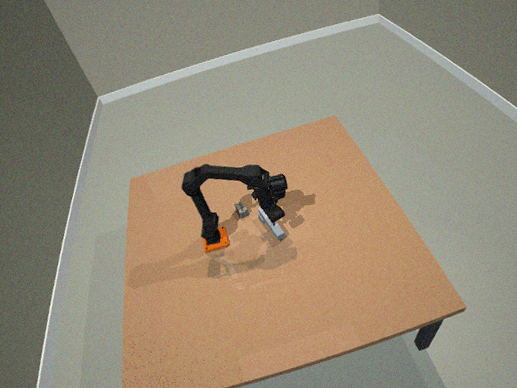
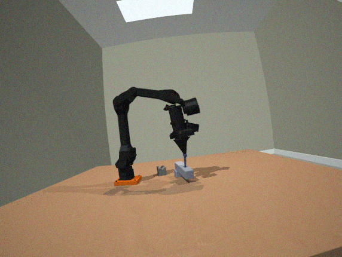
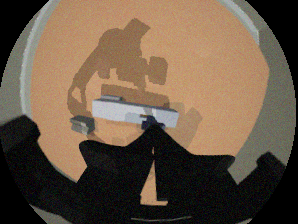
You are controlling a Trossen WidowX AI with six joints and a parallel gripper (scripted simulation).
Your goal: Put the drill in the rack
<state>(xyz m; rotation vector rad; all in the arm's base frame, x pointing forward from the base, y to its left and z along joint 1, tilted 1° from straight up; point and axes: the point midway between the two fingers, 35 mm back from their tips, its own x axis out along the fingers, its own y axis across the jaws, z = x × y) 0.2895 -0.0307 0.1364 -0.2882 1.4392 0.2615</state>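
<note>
Now: the drill 70 mm below my gripper tip, 50 mm to the left of it and 30 mm behind it. From my gripper tip the other things lie so: blue key: 30 mm below; light grey-blue block: 80 mm below, 40 mm to the left, 20 mm behind; rack: 170 mm to the left, 150 mm behind, 100 mm below.
</note>
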